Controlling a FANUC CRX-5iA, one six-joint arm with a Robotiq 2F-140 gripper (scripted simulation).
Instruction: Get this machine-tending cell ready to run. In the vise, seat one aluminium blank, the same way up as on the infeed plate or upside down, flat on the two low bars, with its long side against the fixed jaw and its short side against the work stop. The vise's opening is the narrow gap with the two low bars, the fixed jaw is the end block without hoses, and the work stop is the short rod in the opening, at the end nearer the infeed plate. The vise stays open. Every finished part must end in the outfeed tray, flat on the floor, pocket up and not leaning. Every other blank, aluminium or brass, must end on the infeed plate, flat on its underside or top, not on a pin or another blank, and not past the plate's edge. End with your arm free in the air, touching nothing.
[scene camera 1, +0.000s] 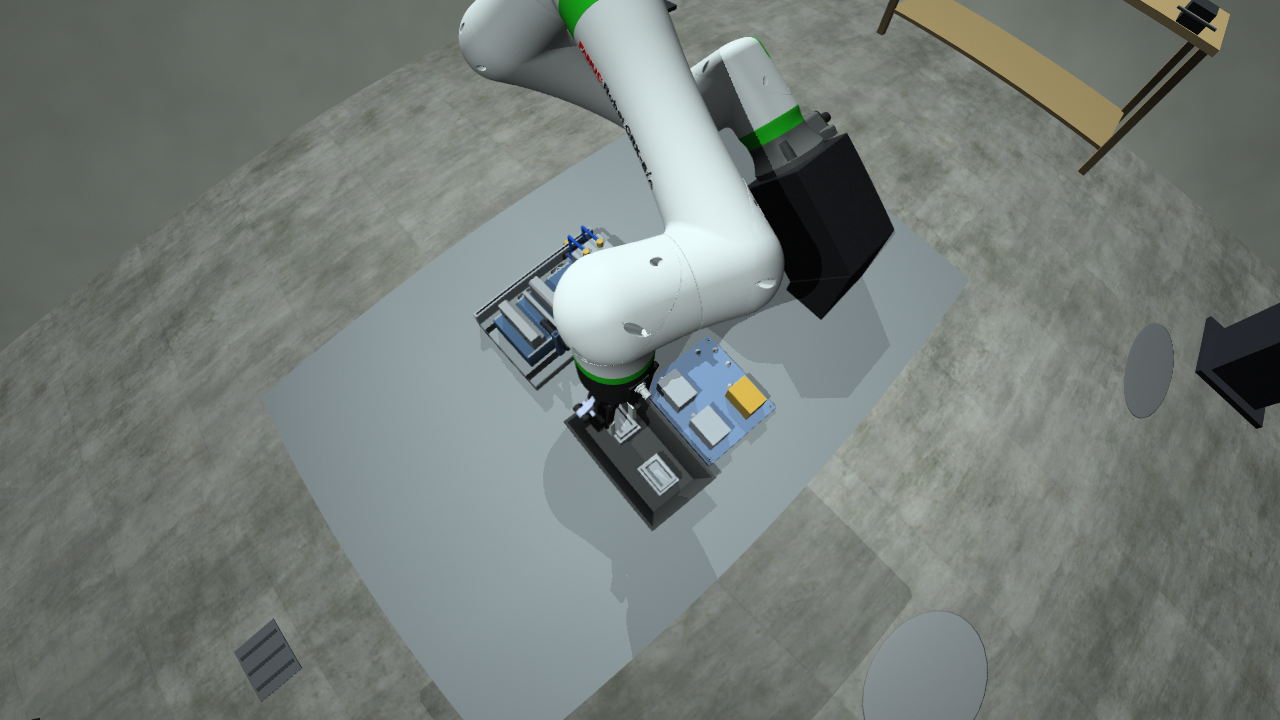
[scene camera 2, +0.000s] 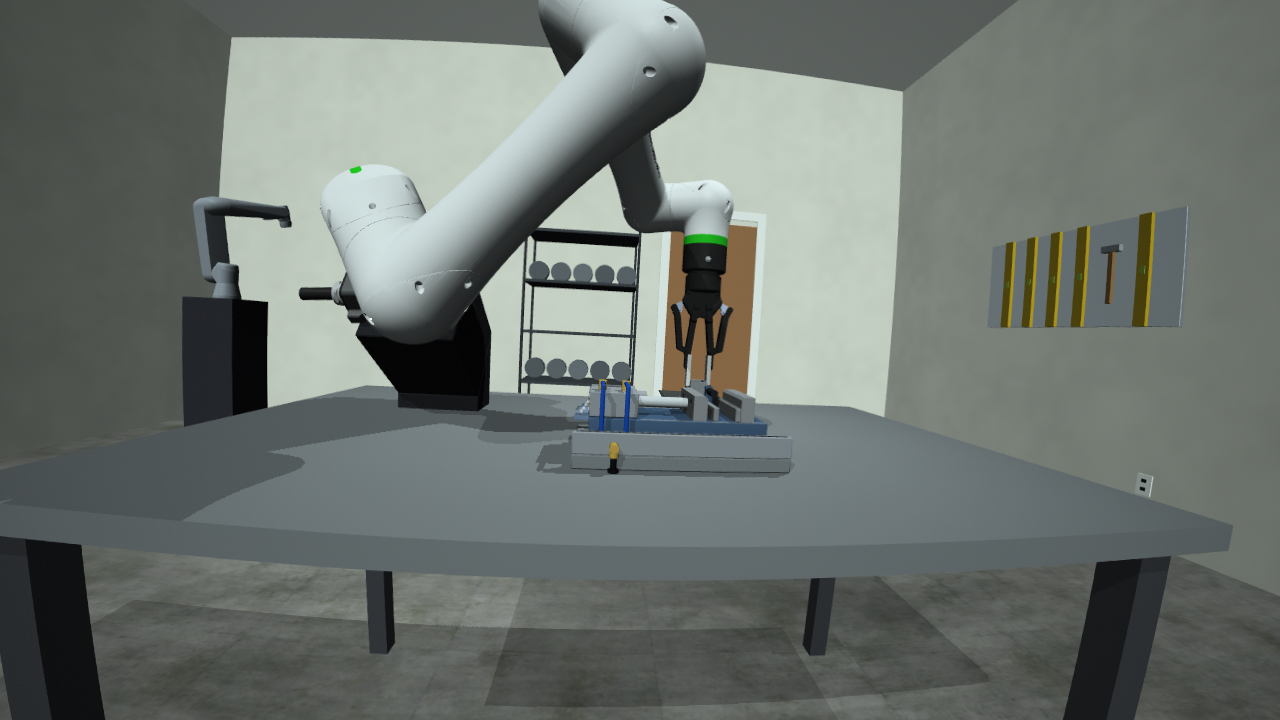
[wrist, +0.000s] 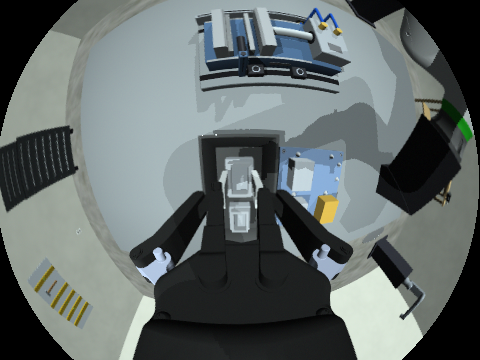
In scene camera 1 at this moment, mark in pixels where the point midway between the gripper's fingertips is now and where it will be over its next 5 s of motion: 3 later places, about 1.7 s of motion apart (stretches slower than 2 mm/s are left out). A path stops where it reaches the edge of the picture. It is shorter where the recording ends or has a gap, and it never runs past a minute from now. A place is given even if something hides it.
My gripper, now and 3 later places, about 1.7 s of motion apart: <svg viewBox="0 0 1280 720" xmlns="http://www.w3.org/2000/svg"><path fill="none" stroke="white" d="M619 421L619 426L619 425L622 401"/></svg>
